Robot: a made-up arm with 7 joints.
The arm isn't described. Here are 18 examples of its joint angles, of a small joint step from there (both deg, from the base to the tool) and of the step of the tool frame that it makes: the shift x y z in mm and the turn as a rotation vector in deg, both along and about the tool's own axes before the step.
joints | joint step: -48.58 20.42 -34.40 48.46 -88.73 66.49 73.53 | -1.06 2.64 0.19 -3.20 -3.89 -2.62 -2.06
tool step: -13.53 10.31 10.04 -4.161 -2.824 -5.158
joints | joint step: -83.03 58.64 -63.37 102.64 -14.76 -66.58 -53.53 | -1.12 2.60 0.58 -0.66 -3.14 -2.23 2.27
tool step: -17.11 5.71 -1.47 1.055 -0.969 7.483
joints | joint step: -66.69 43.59 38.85 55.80 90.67 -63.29 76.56 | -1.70 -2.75 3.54 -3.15 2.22 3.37 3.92
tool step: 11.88 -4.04 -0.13 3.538 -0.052 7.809
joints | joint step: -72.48 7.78 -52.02 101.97 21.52 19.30 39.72 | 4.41 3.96 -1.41 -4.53 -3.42 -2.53 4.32
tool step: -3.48 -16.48 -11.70 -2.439 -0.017 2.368
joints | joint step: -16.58 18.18 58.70 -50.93 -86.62 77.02 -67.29 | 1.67 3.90 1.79 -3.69 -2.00 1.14 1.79
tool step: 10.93 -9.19 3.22 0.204 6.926 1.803
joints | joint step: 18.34 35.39 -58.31 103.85 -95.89 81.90 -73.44 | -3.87 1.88 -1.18 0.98 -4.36 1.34 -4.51
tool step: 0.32 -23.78 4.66 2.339 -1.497 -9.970
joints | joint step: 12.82 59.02 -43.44 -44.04 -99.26 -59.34 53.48 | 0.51 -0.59 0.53 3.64 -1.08 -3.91 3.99
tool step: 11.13 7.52 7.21 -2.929 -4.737 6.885
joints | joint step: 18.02 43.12 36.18 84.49 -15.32 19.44 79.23 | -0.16 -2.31 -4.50 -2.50 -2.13 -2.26 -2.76
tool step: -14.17 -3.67 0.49 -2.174 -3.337 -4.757
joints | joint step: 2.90 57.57 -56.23 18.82 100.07 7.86 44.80 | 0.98 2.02 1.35 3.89 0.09 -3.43 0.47
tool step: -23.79 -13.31 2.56 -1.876 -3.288 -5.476
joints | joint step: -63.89 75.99 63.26 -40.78 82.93 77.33 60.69 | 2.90 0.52 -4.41 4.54 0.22 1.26 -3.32
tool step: -24.56 3.79 5.37 -1.381 -6.409 -7.313
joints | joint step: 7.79 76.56 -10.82 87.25 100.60 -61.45 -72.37 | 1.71 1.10 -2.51 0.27 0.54 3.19 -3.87
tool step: 10.71 -6.97 -5.33 -3.223 2.022 -8.547
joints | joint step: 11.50 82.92 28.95 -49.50 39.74 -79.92 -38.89 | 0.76 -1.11 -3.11 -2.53 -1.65 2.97 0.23
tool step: 5.62 8.77 2.56 -1.323 -0.412 5.205
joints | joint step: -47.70 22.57 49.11 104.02 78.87 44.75 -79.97 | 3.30 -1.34 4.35 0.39 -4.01 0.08 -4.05
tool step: 27.13 2.64 -7.35 -2.033 -3.372 -12.211
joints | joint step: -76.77 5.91 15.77 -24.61 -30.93 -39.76 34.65 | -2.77 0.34 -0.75 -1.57 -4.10 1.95 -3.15
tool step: 3.56 -12.31 1.25 -5.517 2.231 -2.461
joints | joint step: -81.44 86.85 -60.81 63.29 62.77 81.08 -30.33 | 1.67 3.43 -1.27 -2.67 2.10 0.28 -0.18
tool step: 5.32 1.42 -4.97 1.095 0.967 4.851
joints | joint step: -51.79 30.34 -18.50 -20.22 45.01 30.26 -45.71 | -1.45 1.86 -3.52 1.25 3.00 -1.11 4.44
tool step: 4.58 -4.03 6.72 5.958 0.969 3.861
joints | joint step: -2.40 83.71 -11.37 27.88 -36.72 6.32 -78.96 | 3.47 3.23 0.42 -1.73 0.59 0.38 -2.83
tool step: -5.36 -3.66 -1.24 -0.385 4.689 -3.212
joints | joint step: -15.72 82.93 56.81 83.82 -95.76 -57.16 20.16 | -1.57 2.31 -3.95 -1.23 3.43 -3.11 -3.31
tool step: -7.52 -22.91 4.50 -0.952 -3.281 -10.253
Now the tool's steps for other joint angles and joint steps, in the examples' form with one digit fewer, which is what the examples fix.
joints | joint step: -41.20 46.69 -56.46 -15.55 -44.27 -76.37 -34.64 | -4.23 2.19 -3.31 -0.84 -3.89 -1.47 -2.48
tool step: 4.1 4.6 1.1 -1.44 -1.65 -2.82
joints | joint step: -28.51 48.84 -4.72 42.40 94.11 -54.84 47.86 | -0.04 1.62 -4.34 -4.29 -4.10 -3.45 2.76
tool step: 11.7 8.7 7.5 -1.94 -6.25 5.14
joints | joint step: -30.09 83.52 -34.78 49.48 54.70 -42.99 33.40 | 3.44 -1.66 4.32 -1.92 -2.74 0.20 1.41
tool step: 6.4 -0.7 8.4 -3.39 0.53 5.44
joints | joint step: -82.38 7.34 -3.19 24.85 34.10 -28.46 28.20 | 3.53 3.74 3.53 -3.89 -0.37 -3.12 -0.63
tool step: -4.5 27.7 -8.8 2.79 -2.08 2.41
